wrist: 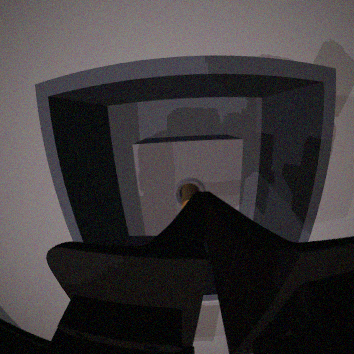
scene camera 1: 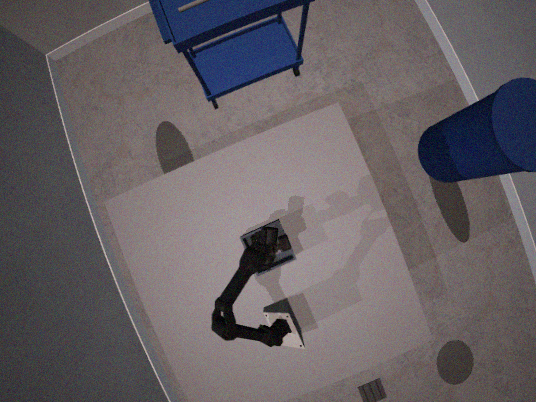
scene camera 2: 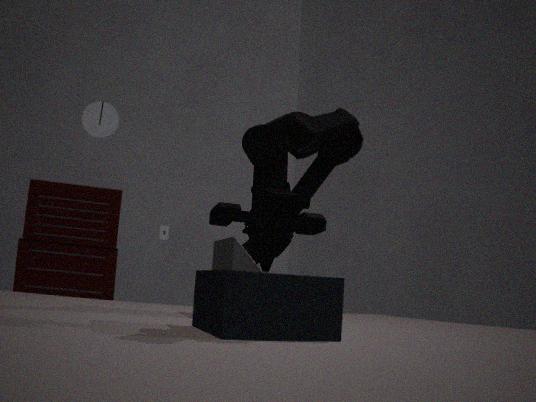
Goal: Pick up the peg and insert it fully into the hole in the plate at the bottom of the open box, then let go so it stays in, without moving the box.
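Places are measured from the arm's base along level axes (x right, y ahead, z up), in metres.
Pixels of known places: gripper, between the fingertips: point(wrist: 201, 198) point(scene camera 2: 265, 271); arm's base, origin of its link: point(scene camera 1: 284, 325) point(scene camera 2: 243, 259).
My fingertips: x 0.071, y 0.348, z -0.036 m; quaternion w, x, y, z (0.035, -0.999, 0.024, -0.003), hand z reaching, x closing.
Note:
For each thing: its top centre in the pictures, then the offset to it from my fingertips.
- dark open box, centre of its top: point(wrist: 191, 217) point(scene camera 2: 265, 274) point(scene camera 1: 268, 248) dz -0.004, dx -0.005, dy -0.016 m
- light square plate, centre of its top: point(wrist: 189, 194) dz -0.041, dx -0.005, dy -0.016 m
- orange-brown peg, centre of its top: point(wrist: 191, 207) dz -0.014, dx -0.005, dy -0.014 m
The dark open box point(scene camera 1: 287, 260) point(scene camera 2: 280, 307) point(wrist: 125, 67) stands on the pale table surface. In the wrist view a light square plate point(wrist: 155, 170) lies at its bottom, with a round hole near the middle. The orange-brown peg point(wrist: 189, 191) shows in that hole, partly hidden by the fingertips; how deep it sits I cannot tell. My gripper point(scene camera 2: 266, 270) point(wrist: 201, 198) is shut and empty, pointing down, with its tips at about the height of the box rim in scene camera 2. In scene camera 1 the gripper is over the box, its tips hidden.
The arm's base stands on a white-topped wedge block point(scene camera 1: 292, 341) beside the box. A blue cart point(scene camera 1: 245, 60) and a large blue cylinder point(scene camera 1: 470, 140) stand off the pale surface. A red cabinet point(scene camera 2: 70, 240) stands in the background.

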